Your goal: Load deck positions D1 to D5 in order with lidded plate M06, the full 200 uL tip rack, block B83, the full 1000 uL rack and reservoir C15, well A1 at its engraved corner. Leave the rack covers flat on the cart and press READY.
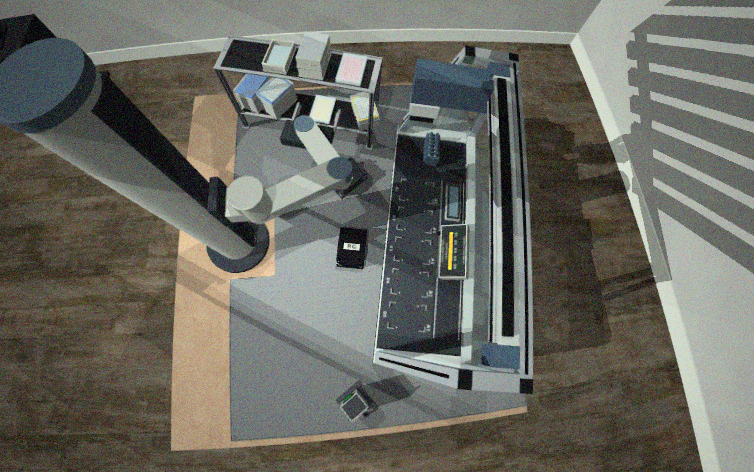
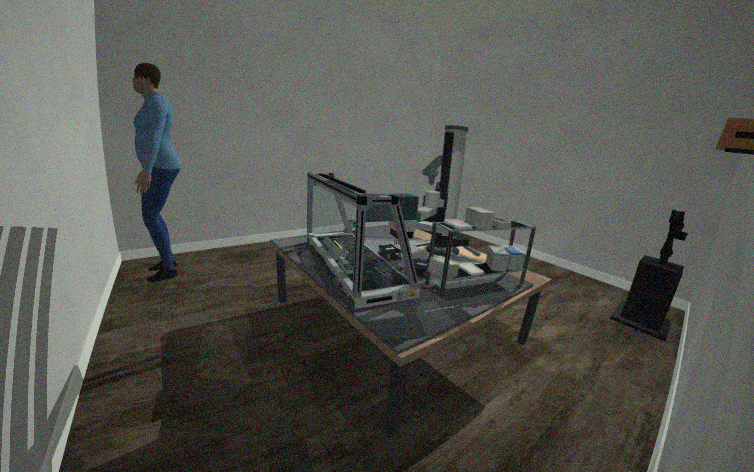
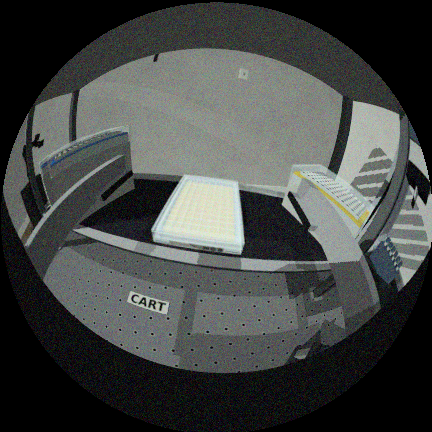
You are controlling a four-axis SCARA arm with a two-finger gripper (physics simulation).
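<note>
My gripper (image 1: 317, 113) (image 3: 208, 168) is open, its two fingers on either side of a pale-yellow lidded plate (image 1: 322, 109) (image 3: 202, 212) on the cart's lower shelf. There is a gap on both sides; the plate's label is unreadable. Blue-edged racks (image 1: 275, 95) (image 3: 90, 155) stand left of it, a yellow-edged rack (image 1: 364, 107) (image 3: 335, 192) right. The cart (image 1: 376, 73) (image 3: 215, 258) carries a pale open-topped item (image 1: 279, 56), a white stack (image 1: 313, 56) and a pink-topped plate (image 1: 351, 69) on top. The deck (image 1: 411, 333) shows bare corner brackets. Block B83 and reservoir C15 cannot be identified.
The deck's frame (image 1: 528, 222) (image 2: 358, 250) encloses a blue housing (image 1: 450, 86), a blue tube rack (image 1: 431, 148) and a yellow-barred panel (image 1: 453, 251). A black box (image 1: 351, 258) and a small screen device (image 1: 354, 405) are on the table. A person (image 2: 155, 133) stands beyond it.
</note>
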